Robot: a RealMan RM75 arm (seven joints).
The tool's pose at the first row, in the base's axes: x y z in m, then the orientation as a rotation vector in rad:
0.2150 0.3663 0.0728 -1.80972 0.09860 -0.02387
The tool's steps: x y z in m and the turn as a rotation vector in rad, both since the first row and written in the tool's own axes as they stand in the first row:
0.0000 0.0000 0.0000 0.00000 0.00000 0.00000
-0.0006 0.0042 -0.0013 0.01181 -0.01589 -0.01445
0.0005 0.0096 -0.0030 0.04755 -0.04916 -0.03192
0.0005 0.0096 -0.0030 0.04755 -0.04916 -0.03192
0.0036 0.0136 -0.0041 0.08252 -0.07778 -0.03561
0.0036 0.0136 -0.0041 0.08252 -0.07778 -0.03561
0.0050 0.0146 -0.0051 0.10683 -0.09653 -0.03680
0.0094 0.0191 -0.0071 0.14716 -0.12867 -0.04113
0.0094 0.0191 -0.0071 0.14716 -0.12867 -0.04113
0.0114 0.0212 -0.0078 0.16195 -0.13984 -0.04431
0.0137 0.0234 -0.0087 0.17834 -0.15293 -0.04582
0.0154 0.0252 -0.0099 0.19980 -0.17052 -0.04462
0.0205 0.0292 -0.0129 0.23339 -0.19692 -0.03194
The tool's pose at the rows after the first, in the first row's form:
0.2150 0.3663 0.0728 -1.80972 0.09860 -0.02387
0.2141 0.3641 0.0691 -1.79855 0.07395 -0.02029
0.2148 0.3611 0.0642 -1.76315 0.03393 -0.00435
0.2148 0.3611 0.0642 -1.76315 0.03393 -0.00435
0.2176 0.3588 0.0605 -1.72768 0.00992 0.01695
0.2176 0.3588 0.0605 -1.72768 0.00992 0.01695
0.2188 0.3575 0.0597 -1.70286 -0.00460 0.03156
0.2228 0.3542 0.0556 -1.66150 -0.03127 0.05482
0.2228 0.3542 0.0556 -1.66150 -0.03127 0.05482
0.2247 0.3528 0.0537 -1.64635 -0.04195 0.06163
0.2268 0.3513 0.0517 -1.62940 -0.05245 0.07116
0.2283 0.3495 0.0502 -1.60699 -0.06365 0.08612
0.2329 0.3453 0.0468 -1.57140 -0.07086 0.11573

